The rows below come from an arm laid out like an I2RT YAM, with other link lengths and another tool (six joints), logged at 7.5 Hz.
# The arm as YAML. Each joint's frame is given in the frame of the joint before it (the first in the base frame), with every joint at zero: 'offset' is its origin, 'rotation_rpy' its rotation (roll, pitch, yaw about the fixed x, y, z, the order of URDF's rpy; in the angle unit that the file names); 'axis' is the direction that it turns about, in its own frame. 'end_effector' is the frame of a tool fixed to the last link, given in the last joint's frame.
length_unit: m
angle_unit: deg
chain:
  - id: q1
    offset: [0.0, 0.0, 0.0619]
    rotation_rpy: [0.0, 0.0, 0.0]
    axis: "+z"
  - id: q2
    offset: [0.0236, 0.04, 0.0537]
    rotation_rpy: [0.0, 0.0, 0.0]
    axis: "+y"
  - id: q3
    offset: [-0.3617, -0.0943, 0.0]
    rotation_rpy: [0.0, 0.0, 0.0]
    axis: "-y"
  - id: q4
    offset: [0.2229, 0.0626, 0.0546]
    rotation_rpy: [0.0, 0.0, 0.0]
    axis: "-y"
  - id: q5
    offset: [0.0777, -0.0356, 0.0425]
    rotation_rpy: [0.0, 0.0, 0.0]
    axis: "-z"
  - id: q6
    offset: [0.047, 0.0, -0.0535]
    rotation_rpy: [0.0, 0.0, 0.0]
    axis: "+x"
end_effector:
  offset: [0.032, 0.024, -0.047]
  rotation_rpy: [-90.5, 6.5, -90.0]
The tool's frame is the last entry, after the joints.
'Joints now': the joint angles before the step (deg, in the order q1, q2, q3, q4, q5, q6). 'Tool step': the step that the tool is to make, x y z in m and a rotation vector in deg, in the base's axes. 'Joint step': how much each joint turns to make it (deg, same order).
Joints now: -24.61 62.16 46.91 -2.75 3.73 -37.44
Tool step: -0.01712 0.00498 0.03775 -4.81 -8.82 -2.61
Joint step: 0.52 -5.99 2.24 1.79 3.22 -0.02
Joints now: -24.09 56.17 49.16 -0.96 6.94 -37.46
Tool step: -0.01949 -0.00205 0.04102 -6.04 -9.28 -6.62
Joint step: 0.18 -4.41 2.59 4.22 6.86 -1.48
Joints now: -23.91 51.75 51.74 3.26 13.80 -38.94
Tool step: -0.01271 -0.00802 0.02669 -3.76 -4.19 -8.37
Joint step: 0.01 -0.78 2.59 2.85 8.13 -2.79
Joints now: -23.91 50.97 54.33 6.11 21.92 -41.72
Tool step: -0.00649 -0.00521 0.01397 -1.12 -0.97 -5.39
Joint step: 0.00 0.42 2.32 0.17 5.18 -1.76
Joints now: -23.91 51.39 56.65 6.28 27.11 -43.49
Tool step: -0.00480 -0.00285 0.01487 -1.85 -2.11 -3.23
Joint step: 0.00 0.10 1.57 2.05 2.95 -1.77
